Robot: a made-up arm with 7 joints. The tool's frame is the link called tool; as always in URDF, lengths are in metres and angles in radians. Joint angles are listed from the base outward. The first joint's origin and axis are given. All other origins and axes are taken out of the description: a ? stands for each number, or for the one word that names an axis. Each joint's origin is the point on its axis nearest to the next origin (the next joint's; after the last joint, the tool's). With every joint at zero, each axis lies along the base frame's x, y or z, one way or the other. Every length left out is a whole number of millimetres.
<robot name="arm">
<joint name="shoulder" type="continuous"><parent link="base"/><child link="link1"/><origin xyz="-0.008 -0.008 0.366" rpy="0.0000 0.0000 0.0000"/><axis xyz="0 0 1"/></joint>
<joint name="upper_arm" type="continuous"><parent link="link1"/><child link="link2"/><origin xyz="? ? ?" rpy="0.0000 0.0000 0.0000"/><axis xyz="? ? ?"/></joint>
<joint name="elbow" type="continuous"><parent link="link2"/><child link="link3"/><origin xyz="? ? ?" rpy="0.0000 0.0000 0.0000"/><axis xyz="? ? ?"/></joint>
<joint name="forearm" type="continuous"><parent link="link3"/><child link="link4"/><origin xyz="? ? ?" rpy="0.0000 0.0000 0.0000"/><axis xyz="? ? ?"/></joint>
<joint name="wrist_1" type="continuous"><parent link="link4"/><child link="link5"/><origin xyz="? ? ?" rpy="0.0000 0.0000 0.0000"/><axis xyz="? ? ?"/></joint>
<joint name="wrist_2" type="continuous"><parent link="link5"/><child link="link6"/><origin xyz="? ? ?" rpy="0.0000 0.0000 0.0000"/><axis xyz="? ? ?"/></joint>
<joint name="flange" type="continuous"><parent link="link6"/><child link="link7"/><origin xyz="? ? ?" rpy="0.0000 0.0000 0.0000"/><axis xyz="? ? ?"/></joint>
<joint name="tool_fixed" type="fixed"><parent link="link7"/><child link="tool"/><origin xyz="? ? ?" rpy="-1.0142 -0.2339 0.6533"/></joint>
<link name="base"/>
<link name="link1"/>
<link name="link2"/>
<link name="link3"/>
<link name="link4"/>
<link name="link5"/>
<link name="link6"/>
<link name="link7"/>
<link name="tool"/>
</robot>
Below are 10 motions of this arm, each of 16 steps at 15 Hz.
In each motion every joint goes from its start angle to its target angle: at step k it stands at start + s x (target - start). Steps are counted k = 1, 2, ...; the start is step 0. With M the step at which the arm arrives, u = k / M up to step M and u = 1 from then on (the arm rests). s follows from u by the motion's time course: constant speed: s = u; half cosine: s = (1 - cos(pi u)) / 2; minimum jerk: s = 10 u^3 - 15 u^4 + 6 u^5.
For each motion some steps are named. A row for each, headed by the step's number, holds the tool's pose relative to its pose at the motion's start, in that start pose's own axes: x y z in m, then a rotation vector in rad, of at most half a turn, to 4 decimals.
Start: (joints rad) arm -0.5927 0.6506 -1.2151 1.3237 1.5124 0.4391 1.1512
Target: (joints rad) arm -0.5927 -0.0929 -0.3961 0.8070 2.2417 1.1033 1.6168
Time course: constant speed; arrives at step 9
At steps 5, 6, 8, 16:
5: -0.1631 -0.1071 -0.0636 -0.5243 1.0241 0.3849
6: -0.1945 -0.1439 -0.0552 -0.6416 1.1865 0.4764
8: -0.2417 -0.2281 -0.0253 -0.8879 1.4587 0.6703
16: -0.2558 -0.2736 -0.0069 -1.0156 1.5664 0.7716

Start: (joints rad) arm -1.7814 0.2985 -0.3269 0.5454 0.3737 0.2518 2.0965
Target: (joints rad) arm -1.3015 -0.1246 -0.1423 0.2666 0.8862 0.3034 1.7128
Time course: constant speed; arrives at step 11
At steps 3, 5, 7, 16:
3: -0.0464 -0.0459 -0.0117 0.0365 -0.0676 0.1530
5: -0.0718 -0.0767 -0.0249 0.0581 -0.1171 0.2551
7: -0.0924 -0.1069 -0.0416 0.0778 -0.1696 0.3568
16: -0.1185 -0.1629 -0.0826 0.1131 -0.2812 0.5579

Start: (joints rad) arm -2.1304 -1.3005 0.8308 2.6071 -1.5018 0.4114 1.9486
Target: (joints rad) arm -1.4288 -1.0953 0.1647 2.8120 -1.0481 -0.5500 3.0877
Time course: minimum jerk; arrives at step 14
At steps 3, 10, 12, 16:
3: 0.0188 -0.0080 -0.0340 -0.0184 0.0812 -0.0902
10: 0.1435 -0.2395 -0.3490 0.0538 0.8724 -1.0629
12: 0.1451 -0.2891 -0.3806 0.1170 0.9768 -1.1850
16: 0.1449 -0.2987 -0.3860 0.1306 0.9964 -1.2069

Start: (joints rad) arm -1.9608 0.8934 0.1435 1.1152 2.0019 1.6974 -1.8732
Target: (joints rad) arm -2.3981 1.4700 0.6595 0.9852 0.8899 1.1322 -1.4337
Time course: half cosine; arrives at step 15
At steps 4, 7, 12, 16:
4: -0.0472 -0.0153 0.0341 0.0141 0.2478 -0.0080
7: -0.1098 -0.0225 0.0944 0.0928 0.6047 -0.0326
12: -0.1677 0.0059 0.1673 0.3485 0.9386 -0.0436
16: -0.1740 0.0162 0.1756 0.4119 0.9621 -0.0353

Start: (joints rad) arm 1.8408 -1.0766 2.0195 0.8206 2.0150 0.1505 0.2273
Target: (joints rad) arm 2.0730 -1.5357 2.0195 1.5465 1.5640 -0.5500 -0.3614
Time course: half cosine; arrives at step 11
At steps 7, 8, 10, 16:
7: -0.0703 0.0141 0.2596 0.4514 -1.1717 -0.1308
8: -0.0989 -0.0012 0.2999 0.5230 -1.3558 -0.1974
10: -0.1411 -0.0279 0.3451 0.6111 -1.5776 -0.3051
16: -0.1472 -0.0320 0.3504 0.6225 -1.6058 -0.3214

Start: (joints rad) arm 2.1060 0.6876 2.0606 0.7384 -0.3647 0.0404 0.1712
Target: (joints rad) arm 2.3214 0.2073 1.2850 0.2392 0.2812 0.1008 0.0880
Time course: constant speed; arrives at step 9
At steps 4, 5, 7, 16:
4: -0.1791 0.0075 -0.0041 -0.0614 0.5520 0.2111
5: -0.2181 -0.0032 0.0049 -0.1036 0.6827 0.2563
7: -0.2842 -0.0356 0.0328 -0.2187 0.9317 0.3308
16: -0.3319 -0.0768 0.0718 -0.3718 1.1608 0.3775

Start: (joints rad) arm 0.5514 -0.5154 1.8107 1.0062 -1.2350 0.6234 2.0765
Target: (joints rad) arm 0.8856 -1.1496 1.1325 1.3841 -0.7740 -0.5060 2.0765
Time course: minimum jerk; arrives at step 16
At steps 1, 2, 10, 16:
1: 0.0005 0.0000 0.0001 0.0010 0.0005 -0.0016
2: 0.0038 0.0002 0.0009 0.0070 0.0032 -0.0116
10: 0.2022 -0.1125 0.0889 0.4496 -0.1257 -0.7155
16: 0.2437 -0.2273 0.1578 0.7039 -0.3489 -1.0160

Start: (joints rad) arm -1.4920 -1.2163 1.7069 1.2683 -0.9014 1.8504 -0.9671
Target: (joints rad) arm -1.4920 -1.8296 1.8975 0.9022 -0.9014 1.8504 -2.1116
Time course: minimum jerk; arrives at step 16
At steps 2, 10, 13, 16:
2: 0.0028 -0.0003 0.0003 0.0099 -0.0105 0.0196
10: 0.1131 0.0179 -0.0135 0.6770 -0.4762 0.6993
13: 0.1380 0.0366 -0.0256 0.9661 -0.6324 0.8077
16: 0.1425 0.0414 -0.0284 1.0315 -0.6669 0.8220

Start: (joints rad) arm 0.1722 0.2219 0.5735 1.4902 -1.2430 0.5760 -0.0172
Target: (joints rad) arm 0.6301 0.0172 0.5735 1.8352 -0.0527 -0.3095 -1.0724
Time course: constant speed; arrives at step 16
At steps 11, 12, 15, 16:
11: 0.0952 -0.3203 -0.0193 -0.7848 -0.4642 -0.4912
12: 0.0928 -0.3488 -0.0126 -0.8778 -0.4742 -0.5168
15: 0.0748 -0.4256 0.0138 -1.1558 -0.4536 -0.5767
16: 0.0656 -0.4477 0.0243 -1.2447 -0.4286 -0.5917

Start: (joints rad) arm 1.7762 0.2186 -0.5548 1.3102 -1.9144 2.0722 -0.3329
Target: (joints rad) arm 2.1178 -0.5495 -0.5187 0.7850 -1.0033 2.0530 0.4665
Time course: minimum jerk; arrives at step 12
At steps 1, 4, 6, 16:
1: -0.0002 0.0006 0.0007 0.0010 -0.0007 -0.0066
4: -0.0048 0.0220 0.0338 0.0491 -0.0296 -0.2669
6: -0.0046 0.0449 0.0891 0.1498 -0.0844 -0.6068
16: -0.0022 0.0739 0.2002 0.4079 -0.2383 -1.0602

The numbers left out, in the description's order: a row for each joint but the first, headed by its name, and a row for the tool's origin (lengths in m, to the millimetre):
upper_arm: xyz -0.007 -0.012 0.000, axis 0 1 0
elbow: xyz 0.016 0.000 0.301, axis 0 0 1
forearm: xyz 0.057 0.008 0.000, axis 0 -1 0
wrist_1: xyz 0.040 0.000 -0.306, axis 0 0 -1
wrist_2: xyz 0.018 0.016 0.000, axis 0 1 0
flange: xyz 0.084 0.000 -0.114, axis 0 0 -1
tool: xyz -0.008 0.011 0.000

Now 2 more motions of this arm.
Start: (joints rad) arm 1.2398 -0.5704 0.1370 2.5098 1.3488 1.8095 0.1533
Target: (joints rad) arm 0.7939 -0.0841 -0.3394 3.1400 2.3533 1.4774 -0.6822
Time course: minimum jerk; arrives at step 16
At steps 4, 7, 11, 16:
4: 0.0065 -0.0170 -0.0061 0.0022 -0.1215 -0.0073
7: 0.0156 -0.0548 -0.0189 -0.0123 -0.4431 0.0234
11: 0.0077 -0.0901 -0.0426 -0.0337 -0.8726 0.1774
16: -0.0035 -0.1000 -0.0582 -0.0288 -1.0132 0.2543

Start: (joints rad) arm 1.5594 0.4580 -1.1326 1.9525 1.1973 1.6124 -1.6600
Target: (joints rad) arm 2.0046 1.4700 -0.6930 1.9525 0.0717 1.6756 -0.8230
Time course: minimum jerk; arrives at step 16
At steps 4, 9, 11, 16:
4: -0.0170 0.0749 -0.0357 0.1910 0.1298 -0.0117
9: -0.0788 0.4431 -0.0546 1.0337 0.7200 0.3240
11: -0.1013 0.5626 -0.0024 1.2840 0.8826 0.6341
16: -0.1235 0.6466 0.0618 1.4451 0.9623 0.9767

